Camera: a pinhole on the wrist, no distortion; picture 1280 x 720 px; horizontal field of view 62.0 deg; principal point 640.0 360.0 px. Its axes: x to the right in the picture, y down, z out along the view. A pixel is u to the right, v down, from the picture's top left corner.
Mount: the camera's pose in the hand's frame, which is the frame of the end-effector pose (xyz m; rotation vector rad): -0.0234 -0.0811 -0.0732 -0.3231 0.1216 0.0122
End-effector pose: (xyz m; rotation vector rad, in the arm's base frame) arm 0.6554 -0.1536 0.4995 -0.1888 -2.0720 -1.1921
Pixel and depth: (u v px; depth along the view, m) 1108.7 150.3 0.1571
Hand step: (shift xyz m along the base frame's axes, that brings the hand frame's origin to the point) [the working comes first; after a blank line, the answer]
In the camera's frame: 0.0691 -0.0309 0.1571

-0.1139 0.0124 -0.0234
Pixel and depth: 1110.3 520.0 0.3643
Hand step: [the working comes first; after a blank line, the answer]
In the camera's frame: 0.1609 0.0547 0.3643

-0.2102 0.1951 0.1033
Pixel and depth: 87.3 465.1 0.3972
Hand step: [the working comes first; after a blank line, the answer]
In the camera's frame: -0.2061 0.0392 0.3972

0.0086 0.3370 -0.1574
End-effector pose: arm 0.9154 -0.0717 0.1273 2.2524 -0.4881 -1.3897
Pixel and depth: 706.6 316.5 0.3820
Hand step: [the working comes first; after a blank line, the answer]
In the camera's frame: 0.0239 -0.0156 0.3820

-0.2415 -0.0982 -0.1336
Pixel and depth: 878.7 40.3 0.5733
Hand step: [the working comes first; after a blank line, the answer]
In the camera's frame: 0.1285 -0.1721 0.5733

-0.3745 -0.1318 -0.3643
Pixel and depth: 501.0 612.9 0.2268
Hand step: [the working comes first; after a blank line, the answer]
In the camera's frame: -0.0296 0.0538 0.2268

-0.1288 -0.0447 -0.0063
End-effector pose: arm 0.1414 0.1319 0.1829 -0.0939 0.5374 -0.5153
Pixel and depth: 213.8 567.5 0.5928
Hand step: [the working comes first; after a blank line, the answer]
In the camera's frame: -0.2372 0.1155 0.5928

0.1989 0.2625 0.4515
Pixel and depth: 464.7 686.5 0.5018
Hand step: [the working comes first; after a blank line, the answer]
In the camera's frame: -0.0826 0.1538 0.5018

0.2463 0.2037 0.2843
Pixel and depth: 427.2 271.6 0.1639
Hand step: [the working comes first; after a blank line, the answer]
In the camera's frame: -0.0327 -0.0136 0.1639

0.0005 -0.0226 0.1026
